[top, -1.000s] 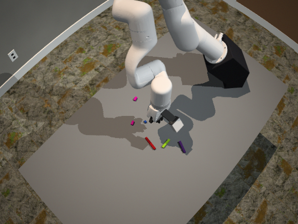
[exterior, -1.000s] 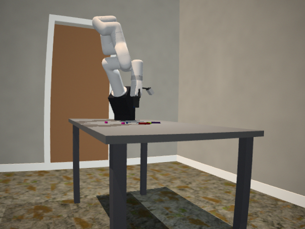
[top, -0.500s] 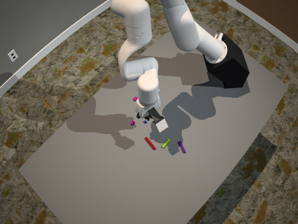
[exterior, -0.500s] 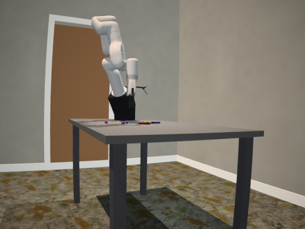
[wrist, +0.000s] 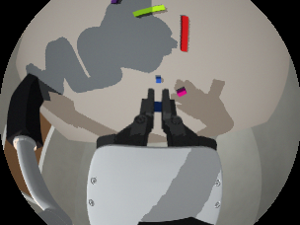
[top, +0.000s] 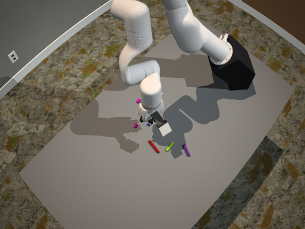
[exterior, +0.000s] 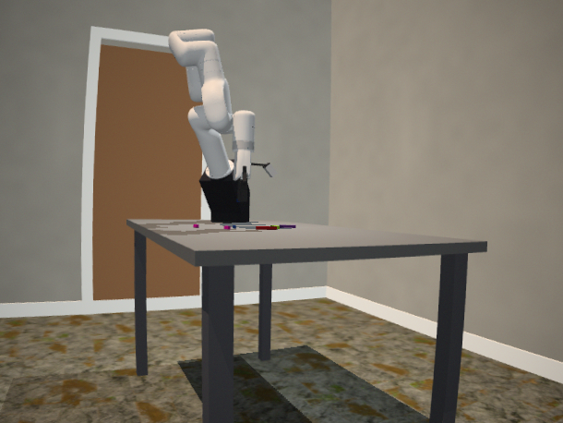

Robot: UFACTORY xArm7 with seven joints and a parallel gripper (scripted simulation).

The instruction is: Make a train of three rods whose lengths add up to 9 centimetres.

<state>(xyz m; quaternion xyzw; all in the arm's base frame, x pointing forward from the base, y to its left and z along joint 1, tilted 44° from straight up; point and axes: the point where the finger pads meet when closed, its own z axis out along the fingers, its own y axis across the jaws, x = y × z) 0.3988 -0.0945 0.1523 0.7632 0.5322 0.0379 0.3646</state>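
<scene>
The blue rod is 10 mm behind my hand, 20 mm to the right of it and 110 mm below it. Also, from my hand: lime rod: 50 mm ahead, 110 mm to the left, 110 mm below; then purple rod: 30 mm ahead, 190 mm to the left, 110 mm below; then red rod: 80 mm ahead, 50 mm to the left, 110 mm below.
</scene>
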